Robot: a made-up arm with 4 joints.
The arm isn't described. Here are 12 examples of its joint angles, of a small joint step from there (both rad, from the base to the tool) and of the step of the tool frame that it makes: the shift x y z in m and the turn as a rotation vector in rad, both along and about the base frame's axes.
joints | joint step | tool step
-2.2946 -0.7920 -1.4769 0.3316 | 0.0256 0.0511 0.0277 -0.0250 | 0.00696 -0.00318 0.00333 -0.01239 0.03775 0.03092
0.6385 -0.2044 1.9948 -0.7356 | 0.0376 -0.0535 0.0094 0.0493 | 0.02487 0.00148 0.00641 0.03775 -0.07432 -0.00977
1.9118 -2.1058 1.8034 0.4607 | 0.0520 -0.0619 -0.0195 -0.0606 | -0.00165 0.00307 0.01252 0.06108 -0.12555 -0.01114
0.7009 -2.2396 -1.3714 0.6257 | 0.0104 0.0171 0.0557 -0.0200 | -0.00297 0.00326 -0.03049 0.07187 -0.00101 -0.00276
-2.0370 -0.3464 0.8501 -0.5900 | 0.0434 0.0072 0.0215 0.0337 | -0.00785 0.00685 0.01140 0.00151 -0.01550 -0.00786
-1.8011 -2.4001 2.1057 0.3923 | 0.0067 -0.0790 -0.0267 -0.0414 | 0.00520 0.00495 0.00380 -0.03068 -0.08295 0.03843
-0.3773 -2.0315 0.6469 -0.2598 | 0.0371 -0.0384 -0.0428 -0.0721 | 0.00393 -0.01299 -0.04470 -0.01414 -0.12038 -0.01342
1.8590 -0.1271 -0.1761 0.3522 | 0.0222 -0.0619 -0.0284 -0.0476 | 0.02082 -0.00477 -0.03688 0.04455 -0.09315 -0.00390
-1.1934 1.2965 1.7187 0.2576 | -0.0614 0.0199 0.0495 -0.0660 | -0.01383 0.01240 0.02094 0.08738 0.01579 0.02808
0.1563 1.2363 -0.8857 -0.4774 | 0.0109 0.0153 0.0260 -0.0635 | 0.01871 0.00718 0.01401 -0.06857 -0.00686 0.04938
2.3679 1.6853 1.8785 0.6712 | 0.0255 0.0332 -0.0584 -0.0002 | -0.01991 -0.00742 0.02607 0.03036 0.03069 0.03442
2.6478 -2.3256 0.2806 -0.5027 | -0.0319 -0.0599 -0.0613 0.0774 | 0.01805 -0.04058 0.00455 0.05004 0.04328 -0.10110
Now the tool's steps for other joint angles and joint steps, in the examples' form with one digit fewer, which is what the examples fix.
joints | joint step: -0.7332 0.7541 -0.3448 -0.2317 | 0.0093 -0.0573 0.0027 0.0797
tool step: -0.0055 -0.0035 0.0237 0.0417 -0.0467 -0.0496
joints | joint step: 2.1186 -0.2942 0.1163 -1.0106 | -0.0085 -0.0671 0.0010 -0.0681
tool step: 0.0310 0.0188 -0.0156 0.0811 -0.0823 -0.0166
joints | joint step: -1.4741 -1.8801 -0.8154 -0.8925 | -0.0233 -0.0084 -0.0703 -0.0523
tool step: 0.0152 -0.0246 -0.0152 0.0375 0.0111 -0.0190
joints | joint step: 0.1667 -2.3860 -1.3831 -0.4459 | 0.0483 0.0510 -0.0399 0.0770
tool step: 0.0277 -0.0107 0.0231 -0.0996 0.0030 0.0384
